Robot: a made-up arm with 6 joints.
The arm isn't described. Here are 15 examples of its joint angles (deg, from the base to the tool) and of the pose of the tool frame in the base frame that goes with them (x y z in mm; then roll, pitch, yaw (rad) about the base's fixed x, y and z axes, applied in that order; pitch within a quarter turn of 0, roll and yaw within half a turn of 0).
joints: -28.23 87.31 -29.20 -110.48 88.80 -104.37
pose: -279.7 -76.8 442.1 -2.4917 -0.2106 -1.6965
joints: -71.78 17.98 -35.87 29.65 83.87 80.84
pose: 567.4 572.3 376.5 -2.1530 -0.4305 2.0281
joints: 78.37 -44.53 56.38 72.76 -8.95 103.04
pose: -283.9 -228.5 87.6 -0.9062 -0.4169 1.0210
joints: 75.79 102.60 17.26 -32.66 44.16 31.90
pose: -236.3 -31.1 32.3 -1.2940 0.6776 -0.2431
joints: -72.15 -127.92 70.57 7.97 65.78 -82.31
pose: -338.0 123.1 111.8 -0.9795 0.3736 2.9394
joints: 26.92 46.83 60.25 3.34 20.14 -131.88
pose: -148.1 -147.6 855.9 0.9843 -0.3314 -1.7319
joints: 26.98 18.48 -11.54 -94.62 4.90 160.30
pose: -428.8 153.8 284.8 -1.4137 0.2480 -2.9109
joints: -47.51 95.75 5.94 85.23 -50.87 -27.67
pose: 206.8 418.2 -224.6 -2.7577 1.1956 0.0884
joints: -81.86 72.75 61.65 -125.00 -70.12 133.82
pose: 58.1 600.0 67.0 0.2529 -1.2403 1.5552
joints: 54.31 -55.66 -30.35 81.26 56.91 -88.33
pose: -203.3 -769.0 232.3 -0.8736 -0.0579 -1.2315
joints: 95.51 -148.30 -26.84 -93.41 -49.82 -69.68
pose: -122.8 -305.2 373.5 1.2074 -0.8586 -1.9512
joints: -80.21 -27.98 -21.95 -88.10 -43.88 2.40
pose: 568.4 -21.1 -61.7 0.9800 0.7148 -1.0299
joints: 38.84 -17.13 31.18 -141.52 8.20 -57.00
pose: -438.0 106.8 964.7 1.0303 -1.0086 1.8105
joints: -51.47 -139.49 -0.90 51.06 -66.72 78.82
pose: 171.7 -57.5 313.1 0.1894 -0.3282 0.0411
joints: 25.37 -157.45 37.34 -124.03 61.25 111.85
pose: -229.1 56.4 411.3 2.8572 -0.1984 2.3189
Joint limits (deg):
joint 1: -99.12..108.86
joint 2: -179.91..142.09
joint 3: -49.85..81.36
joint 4: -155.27..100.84
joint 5: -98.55..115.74
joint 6: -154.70..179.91
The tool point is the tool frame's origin. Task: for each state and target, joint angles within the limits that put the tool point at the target. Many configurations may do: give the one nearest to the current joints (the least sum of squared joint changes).
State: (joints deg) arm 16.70 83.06 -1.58 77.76 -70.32 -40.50
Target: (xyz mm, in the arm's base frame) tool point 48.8 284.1 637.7
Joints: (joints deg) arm 44.91 70.48 -14.56 74.30 -48.44 -39.38
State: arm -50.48 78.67 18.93 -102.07 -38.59 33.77
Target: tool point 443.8 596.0 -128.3
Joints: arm -69.12 60.42 21.26 -104.92 -53.18 22.14
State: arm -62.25 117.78 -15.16 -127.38 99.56 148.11
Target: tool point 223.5 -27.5 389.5
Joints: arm -56.39 123.46 -8.50 -141.11 102.15 176.91
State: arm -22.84 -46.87 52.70 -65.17 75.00 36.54
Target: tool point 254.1 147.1 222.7
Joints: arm -40.89 -48.09 74.72 -57.02 79.24 18.81
